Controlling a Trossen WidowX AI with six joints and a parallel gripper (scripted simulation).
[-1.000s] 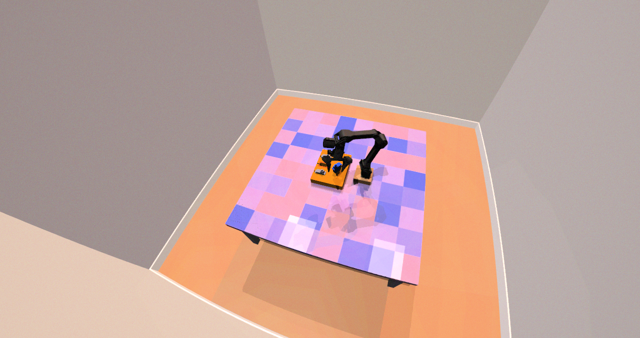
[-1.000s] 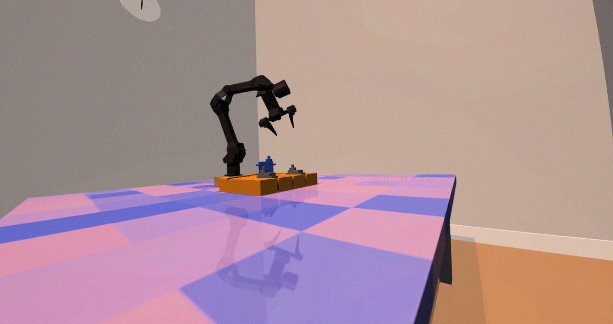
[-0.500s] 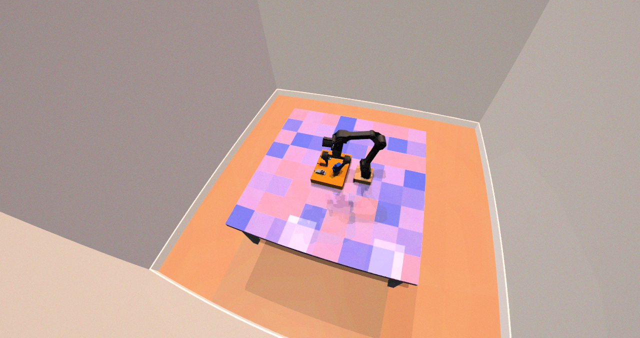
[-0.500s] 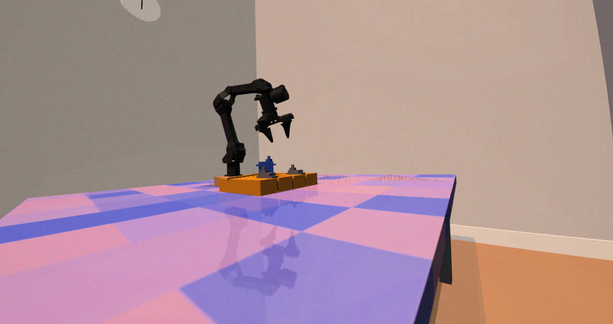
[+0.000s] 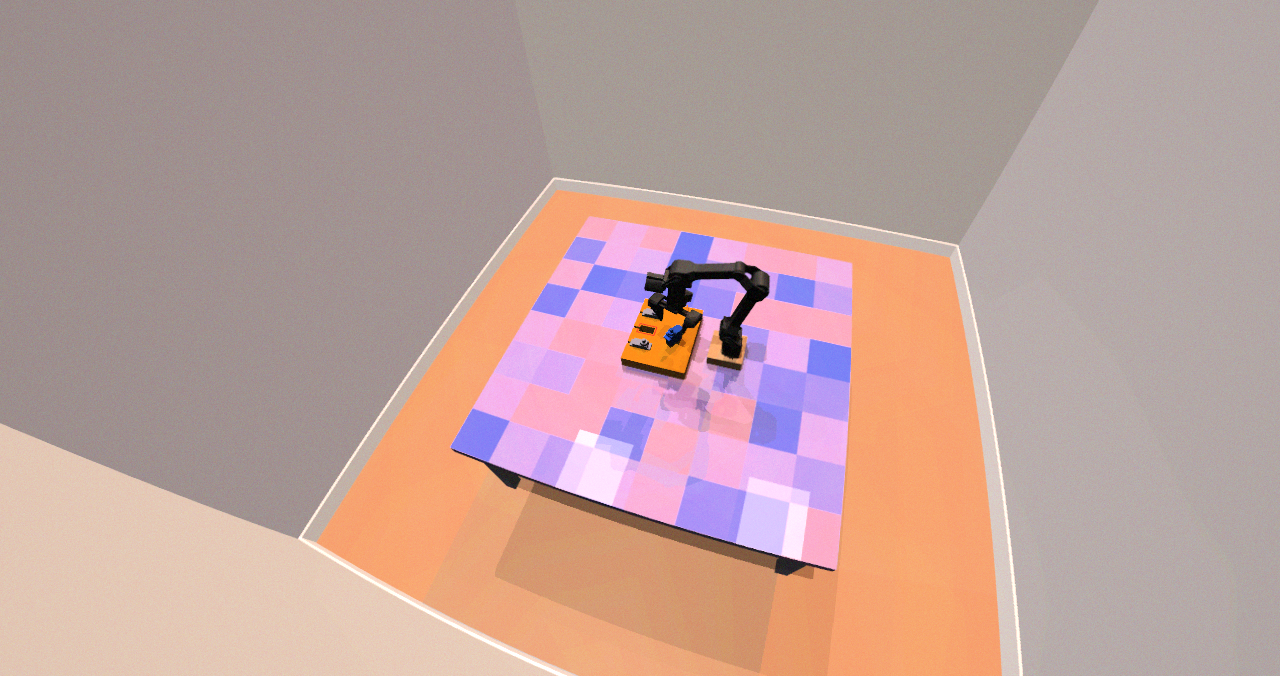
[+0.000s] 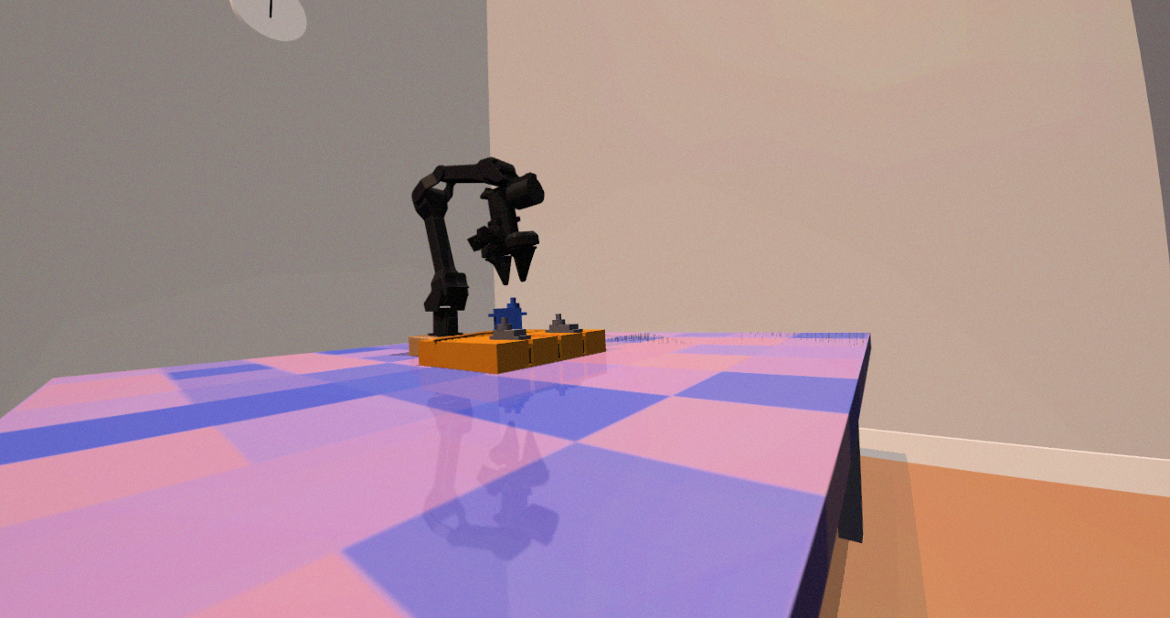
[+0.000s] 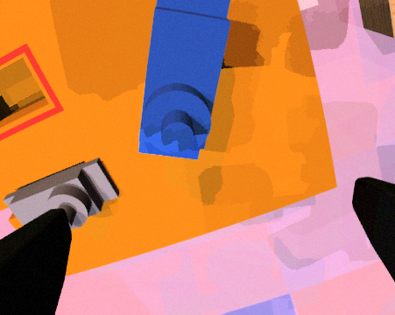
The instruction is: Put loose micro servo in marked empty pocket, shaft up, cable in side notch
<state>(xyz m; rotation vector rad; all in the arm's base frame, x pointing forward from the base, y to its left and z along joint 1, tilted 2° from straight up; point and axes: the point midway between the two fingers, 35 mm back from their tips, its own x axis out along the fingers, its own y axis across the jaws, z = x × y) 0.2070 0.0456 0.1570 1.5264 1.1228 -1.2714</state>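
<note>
Right now the orange deck is 10 mm ahead of my gripper tip, 40 mm to the right of it and 130 mm below it.
</note>
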